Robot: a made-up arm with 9 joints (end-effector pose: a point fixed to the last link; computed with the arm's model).
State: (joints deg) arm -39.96 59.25 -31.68 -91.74 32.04 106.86 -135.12 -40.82 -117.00
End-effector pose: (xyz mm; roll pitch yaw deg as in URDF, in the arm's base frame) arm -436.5 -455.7 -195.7 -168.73 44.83 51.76
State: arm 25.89 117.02 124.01 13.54 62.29 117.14 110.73 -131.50 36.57
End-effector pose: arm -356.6 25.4 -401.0 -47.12 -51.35 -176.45
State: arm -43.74 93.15 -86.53 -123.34 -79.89 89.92 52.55 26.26 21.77
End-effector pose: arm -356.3 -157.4 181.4 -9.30 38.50 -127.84
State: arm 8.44 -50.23 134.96 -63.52 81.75 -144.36 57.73 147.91 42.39
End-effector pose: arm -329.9 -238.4 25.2 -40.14 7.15 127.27
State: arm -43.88 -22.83 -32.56 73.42 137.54 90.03 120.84 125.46 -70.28
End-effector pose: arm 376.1 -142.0 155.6 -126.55 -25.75 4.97
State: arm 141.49 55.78 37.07 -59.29 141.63 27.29 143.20 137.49 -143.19
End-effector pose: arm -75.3 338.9 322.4 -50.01 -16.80 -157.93
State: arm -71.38 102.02 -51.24 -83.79 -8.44 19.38 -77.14 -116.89 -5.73
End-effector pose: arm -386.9 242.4 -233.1 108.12 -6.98 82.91
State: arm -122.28 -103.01 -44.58 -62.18 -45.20 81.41 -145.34 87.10 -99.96
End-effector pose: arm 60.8 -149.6 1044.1 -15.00 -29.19 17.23
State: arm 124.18 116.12 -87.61 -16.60 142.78 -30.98 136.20 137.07 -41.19
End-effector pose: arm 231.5 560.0 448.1 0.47 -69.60 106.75
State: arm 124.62 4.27 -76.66 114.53 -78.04 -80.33 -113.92 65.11 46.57
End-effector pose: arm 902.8 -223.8 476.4 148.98 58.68 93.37
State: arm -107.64 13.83 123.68 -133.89 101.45 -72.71 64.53 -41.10 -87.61
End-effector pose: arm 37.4 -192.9 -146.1 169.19 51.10 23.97
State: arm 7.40 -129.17 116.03 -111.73 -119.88 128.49 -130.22 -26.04 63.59
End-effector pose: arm 533.4 -820.0 -759.8 135.08 -15.97 -1.21
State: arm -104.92 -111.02 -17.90 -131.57 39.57 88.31 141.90 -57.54 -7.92
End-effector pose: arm -534.2 137.2 91.5 -164.34 5.15 49.79
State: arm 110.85 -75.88 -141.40 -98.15 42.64 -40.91 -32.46 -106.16 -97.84
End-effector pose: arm 787.3 -745.5 -196.1 178.22 9.51 69.89
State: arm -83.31 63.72 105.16 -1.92 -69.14 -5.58 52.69 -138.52 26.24
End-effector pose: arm -612.1 47.5 248.2 -107.03 19.10 179.72
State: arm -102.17 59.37 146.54 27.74 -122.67 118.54 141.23 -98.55 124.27
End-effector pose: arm -434.2 539.9 366.6 177.57 26.65 -171.97
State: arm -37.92 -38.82 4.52 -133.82 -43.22 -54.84 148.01 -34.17 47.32
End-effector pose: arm -708.5 166.9 -294.6 -83.98 -6.87 81.98
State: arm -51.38 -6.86 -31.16 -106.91 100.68 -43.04 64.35 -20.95 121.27
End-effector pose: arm -433.0 -280.3 231.3 -62.44 26.14 120.47
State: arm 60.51 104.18 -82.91 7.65 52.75 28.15 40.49 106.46 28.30
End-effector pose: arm -9.2 373.9 21.2 87.57 -61.12 -39.03
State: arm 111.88 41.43 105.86 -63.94 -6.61 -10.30 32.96 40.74 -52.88
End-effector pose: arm 229.5 686.7 -32.5 -67.22 -32.63 61.20
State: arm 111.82 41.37 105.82 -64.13 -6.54 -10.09 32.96 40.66 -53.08
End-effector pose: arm 227.8 686.5 -32.6 -67.18 -32.39 61.28
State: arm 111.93 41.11 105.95 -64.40 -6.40 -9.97 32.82 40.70 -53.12
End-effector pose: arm 222.6 685.4 -34.4 -67.40 -32.28 61.84
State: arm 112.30 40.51 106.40 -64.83 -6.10 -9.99 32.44 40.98 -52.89
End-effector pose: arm 211.1 682.2 -39.2 -68.04 -32.35 63.28
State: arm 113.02 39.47 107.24 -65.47 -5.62 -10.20 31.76 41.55 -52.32
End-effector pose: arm 191.8 676.0 -48.0 -69.23 -32.63 65.83
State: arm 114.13 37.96 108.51 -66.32 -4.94 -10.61 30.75 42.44 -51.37
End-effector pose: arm 164.8 665.5 -61.6 -71.03 -33.04 69.60
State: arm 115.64 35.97 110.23 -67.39 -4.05 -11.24 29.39 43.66 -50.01
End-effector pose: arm 131.0 649.0 -80.9 -73.42 -33.45 74.62
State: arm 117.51 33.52 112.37 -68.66 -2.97 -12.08 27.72 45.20 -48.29
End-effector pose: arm 92.4 624.7 -106.5 -76.24 -33.66 80.78
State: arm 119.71 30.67 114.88 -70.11 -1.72 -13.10 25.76 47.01 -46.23
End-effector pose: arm 52.0 591.3 -138.1 -79.30 -33.48 87.83
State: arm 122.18 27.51 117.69 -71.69 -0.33 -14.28 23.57 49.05 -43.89
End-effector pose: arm 13.3 547.9 -174.8 -82.26 -32.77 95.41
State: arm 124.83 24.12 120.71 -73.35 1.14 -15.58 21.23 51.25 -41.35
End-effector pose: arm -20.3 494.9 -214.8 -84.76 -31.48 103.06
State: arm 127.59 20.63 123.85 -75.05 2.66 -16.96 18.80 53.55 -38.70
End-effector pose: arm -46.0 433.8 -255.6 -86.53 -29.69 110.40
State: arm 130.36 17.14 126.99 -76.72 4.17 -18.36 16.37 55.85 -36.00
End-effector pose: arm -62.4 367.2 -294.3 -87.42 -27.59 117.10
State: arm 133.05 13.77 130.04 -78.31 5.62 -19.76 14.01 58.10 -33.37
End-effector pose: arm -69.4 298.4 -328.6 -87.46 -25.34 122.98
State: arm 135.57 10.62 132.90 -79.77 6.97 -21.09 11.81 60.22 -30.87
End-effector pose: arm -68.6 231.2 -356.7 -86.78 -23.16 127.93
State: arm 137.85 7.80 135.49 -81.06 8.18 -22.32 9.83 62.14 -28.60
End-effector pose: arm -61.9 169.2 -378.1 -85.62 -21.18 131.96
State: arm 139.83 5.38 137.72 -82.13 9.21 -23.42 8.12 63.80 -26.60
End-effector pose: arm -51.9 115.1 -393.0 -84.26 -19.52 135.12
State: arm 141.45 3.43 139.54 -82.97 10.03 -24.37 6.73 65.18 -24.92
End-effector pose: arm -41.0 71.1 -402.6 -82.93 -18.25 137.49
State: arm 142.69 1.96 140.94 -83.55 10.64 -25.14 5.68 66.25 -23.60
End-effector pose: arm -31.0 37.9 -408.2 -81.78 -17.33 139.13
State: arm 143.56 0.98 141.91 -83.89 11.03 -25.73 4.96 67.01 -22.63
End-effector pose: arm -23.1 15.7 -411.1 -80.96 -16.77 140.17
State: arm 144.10 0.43 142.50 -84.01 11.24 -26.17 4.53 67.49 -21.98
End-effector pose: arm -17.6 3.2 -412.5 -80.47 -16.52 140.74
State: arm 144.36 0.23 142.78 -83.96 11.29 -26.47 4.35 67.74 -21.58
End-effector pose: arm -14.5 -1.5 -412.9 -80.29 -16.53 140.93
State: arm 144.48 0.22 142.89 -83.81 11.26 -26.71 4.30 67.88 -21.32
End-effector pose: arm -12.6 -1.9 -412.8 -80.28 -16.67 140.94
